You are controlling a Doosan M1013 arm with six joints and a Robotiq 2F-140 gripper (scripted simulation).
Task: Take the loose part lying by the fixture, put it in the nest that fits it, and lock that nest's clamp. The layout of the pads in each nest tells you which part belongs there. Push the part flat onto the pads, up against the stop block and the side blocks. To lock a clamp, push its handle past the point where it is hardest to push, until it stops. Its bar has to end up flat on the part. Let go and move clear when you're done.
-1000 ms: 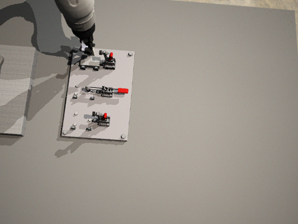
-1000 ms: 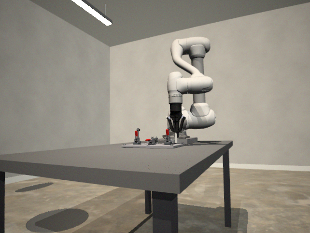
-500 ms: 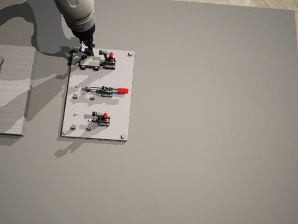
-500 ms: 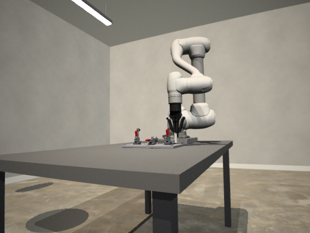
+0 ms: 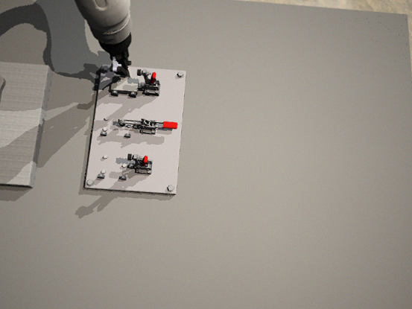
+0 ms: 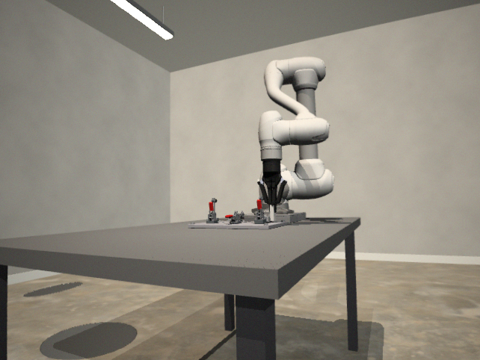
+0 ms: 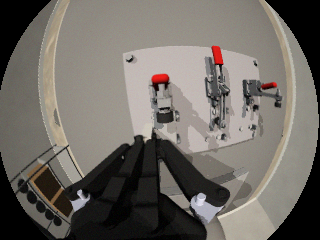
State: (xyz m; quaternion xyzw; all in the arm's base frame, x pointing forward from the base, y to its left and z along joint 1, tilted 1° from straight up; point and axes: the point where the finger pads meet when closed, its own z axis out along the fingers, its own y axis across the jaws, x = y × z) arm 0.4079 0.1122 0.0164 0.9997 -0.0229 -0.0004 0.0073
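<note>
Right now my hand is 30 mm to the left of the flat grey part and 20 mm above it. Also, from my hand: toggle clamp (250 mm to the right, 60 mm ahead, 10 mm above); then light grey fixture plate (140 mm to the right, 50 mm below, 40 mm ahead).
</note>
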